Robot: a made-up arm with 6 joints.
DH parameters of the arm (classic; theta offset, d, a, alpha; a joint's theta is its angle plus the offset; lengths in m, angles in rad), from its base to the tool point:
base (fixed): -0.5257 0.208 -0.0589 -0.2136
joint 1: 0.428 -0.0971 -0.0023 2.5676
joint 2: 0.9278 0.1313 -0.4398 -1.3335
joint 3: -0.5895 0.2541 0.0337 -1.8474
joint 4: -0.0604 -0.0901 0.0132 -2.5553
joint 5: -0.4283 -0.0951 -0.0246 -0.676
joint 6: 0 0.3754 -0.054 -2.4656
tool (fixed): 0.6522 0.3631 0 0
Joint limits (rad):
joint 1: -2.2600..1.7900
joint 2: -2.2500..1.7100
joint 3: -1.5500..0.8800
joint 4: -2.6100..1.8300
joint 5: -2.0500..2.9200
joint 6: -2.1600..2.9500
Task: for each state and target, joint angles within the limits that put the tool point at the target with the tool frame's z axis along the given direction. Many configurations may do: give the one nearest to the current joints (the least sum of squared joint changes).
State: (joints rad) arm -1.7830 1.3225 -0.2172 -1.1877 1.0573 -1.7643
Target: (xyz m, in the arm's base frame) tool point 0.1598 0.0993 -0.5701 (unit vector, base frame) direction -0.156 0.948 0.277
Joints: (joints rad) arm -1.4446 1.1086 0.1285 -0.9810 1.0147 -2.1271
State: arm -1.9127 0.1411 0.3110 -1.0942 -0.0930 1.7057
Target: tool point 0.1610 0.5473 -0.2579 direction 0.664 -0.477 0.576
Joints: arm -1.6732 -0.3477 -0.3661 -0.8534 0.3165 1.4675
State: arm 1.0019 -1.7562 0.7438 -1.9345 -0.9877 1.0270
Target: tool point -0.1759 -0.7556 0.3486 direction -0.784 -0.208 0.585
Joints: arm 0.6388 -1.0551 0.6669 -1.5071 -1.4652 0.6786
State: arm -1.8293 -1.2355 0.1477 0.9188 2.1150 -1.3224
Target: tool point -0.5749 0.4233 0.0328 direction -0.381 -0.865 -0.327
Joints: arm -1.5590 -0.8730 -0.2944 1.4684 2.4350 -1.2535
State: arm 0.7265 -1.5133 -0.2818 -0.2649 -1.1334 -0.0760
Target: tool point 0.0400 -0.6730 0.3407 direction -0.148 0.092 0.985
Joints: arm 0.7843 -0.9675 0.3264 -0.7356 -0.9893 0.2421
